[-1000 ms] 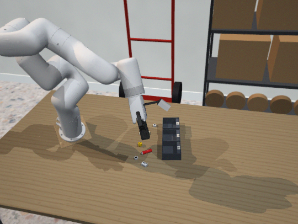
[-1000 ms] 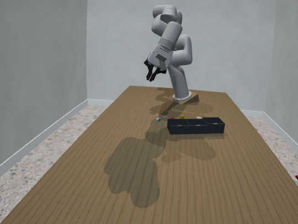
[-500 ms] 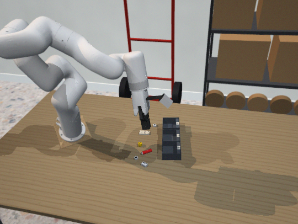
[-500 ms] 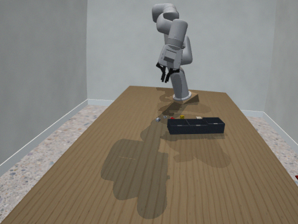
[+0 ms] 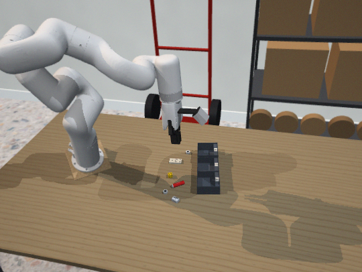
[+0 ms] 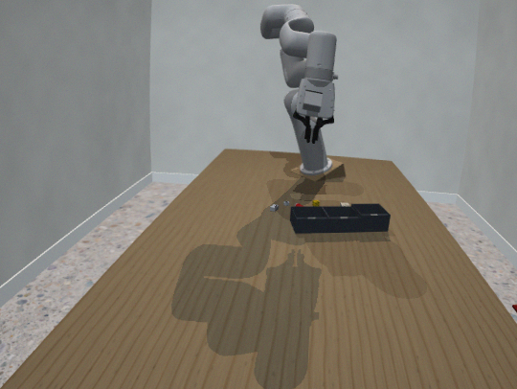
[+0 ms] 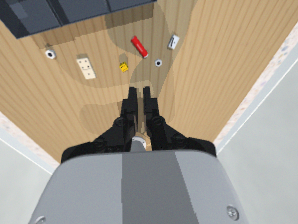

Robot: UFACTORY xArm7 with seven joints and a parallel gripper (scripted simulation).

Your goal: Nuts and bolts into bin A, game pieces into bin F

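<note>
My gripper is now 80 mm short of the dark bin, 100 mm to the right of it and 190 mm above it. The rest, counted from my hand: metal piece (20 mm ahead, 90 mm to the right, 210 mm below); yellow die (50 mm behind, 20 mm to the left, 210 mm below); red cylinder (10 mm to the right, 210 mm below).
</note>
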